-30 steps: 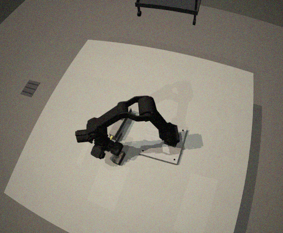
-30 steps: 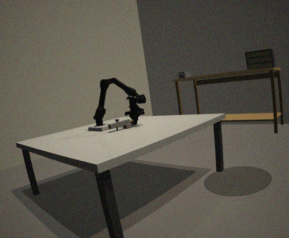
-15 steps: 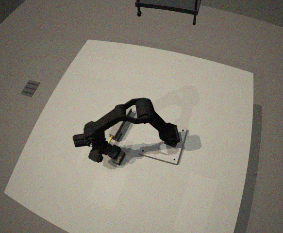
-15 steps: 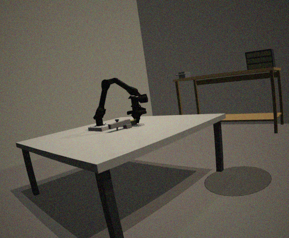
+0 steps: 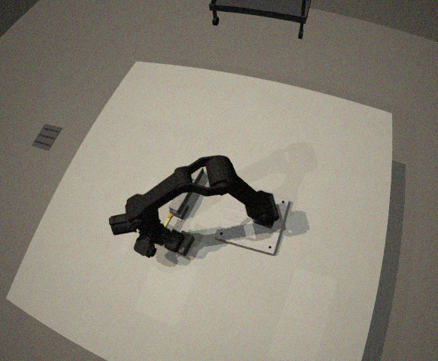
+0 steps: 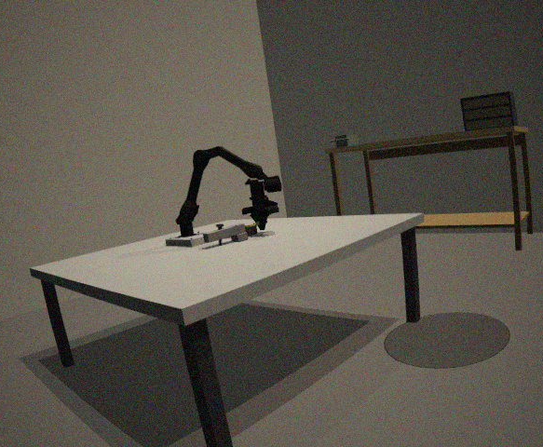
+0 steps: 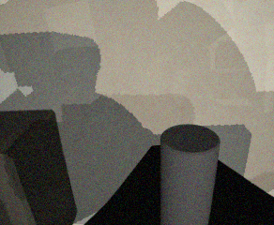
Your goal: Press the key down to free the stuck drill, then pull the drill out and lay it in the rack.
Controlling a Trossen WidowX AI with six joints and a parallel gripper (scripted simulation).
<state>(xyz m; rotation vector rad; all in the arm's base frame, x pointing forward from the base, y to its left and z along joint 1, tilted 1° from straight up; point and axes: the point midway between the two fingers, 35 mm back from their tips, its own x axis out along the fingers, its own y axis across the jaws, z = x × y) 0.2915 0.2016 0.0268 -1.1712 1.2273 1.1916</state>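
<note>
The rack lies 80 mm behind my gripper tip and 20 mm to the right of it. Round my gripper tip: blue key (10 mm behind, 210 mm to the right, 30 mm above); grey fixture block (10 mm behind, 190 mm to the right, 20 mm above).
</note>
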